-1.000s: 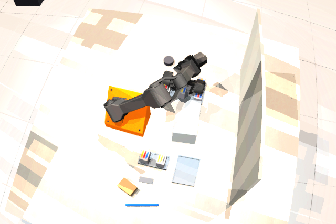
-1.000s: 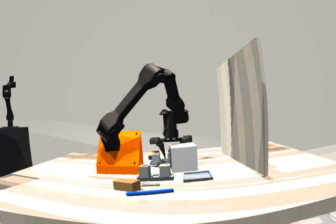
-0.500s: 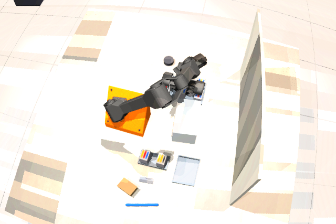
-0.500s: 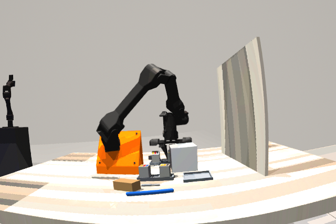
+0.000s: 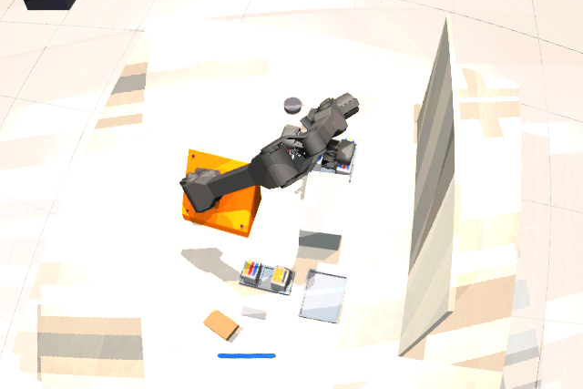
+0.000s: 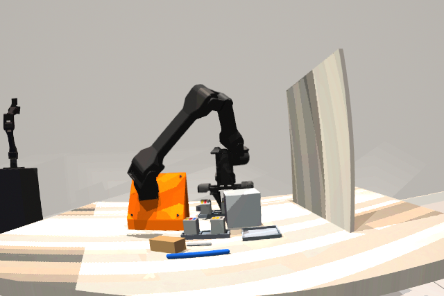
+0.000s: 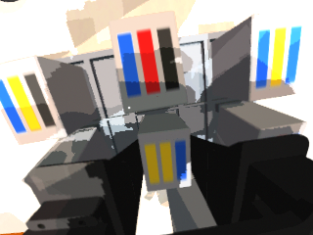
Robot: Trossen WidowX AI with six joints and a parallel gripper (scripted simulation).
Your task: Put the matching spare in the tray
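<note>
Right now the shallow grey tray is 360 mm to the right of my gripper tip, 80 mm ahead of it and 10 mm below it. The rest, counted from my gripper tip: brown block: 490 mm to the right, 150 mm behind; then dark hex key: 440 mm to the right, 80 mm behind, 20 mm below; then rack: 340 mm to the right, 60 mm behind, 10 mm below.
</note>
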